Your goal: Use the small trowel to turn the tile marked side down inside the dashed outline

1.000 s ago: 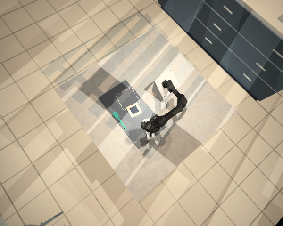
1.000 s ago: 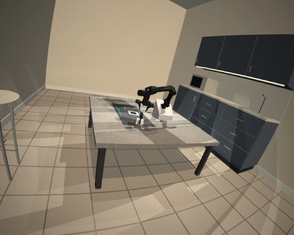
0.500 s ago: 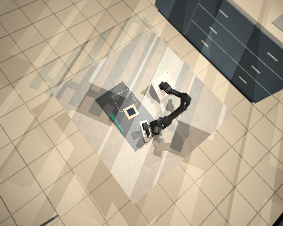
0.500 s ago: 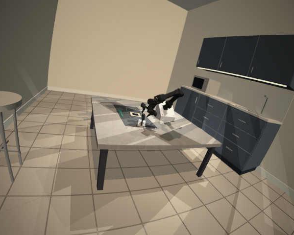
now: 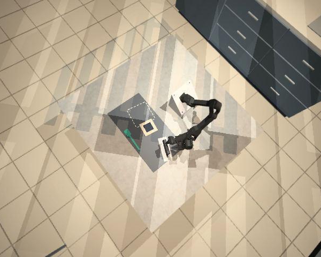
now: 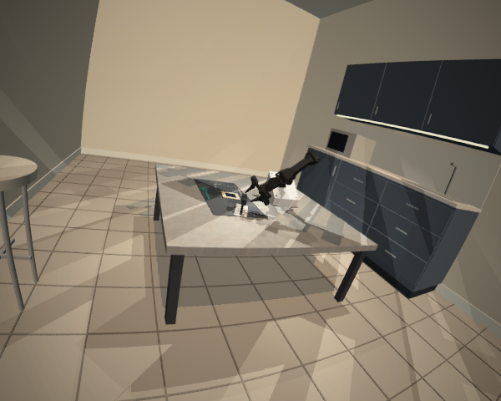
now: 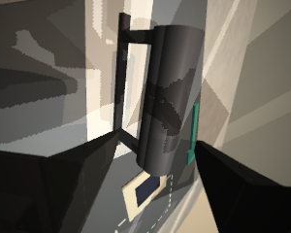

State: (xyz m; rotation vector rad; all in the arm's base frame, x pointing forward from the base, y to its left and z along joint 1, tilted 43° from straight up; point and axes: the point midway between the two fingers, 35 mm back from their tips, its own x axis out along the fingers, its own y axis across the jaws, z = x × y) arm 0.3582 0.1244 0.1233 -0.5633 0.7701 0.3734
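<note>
My gripper tip is 50 mm above the trowel, 10 mm to the left of it and 10 mm short of it. Also, from my gripper tip: tile 220 mm to the right, 80 mm below, 20 mm behind; then teal flat tool 270 mm to the right, 150 mm ahead, 80 mm below; then grey mat 230 mm to the right, 100 mm below, 20 mm ahead.
</note>
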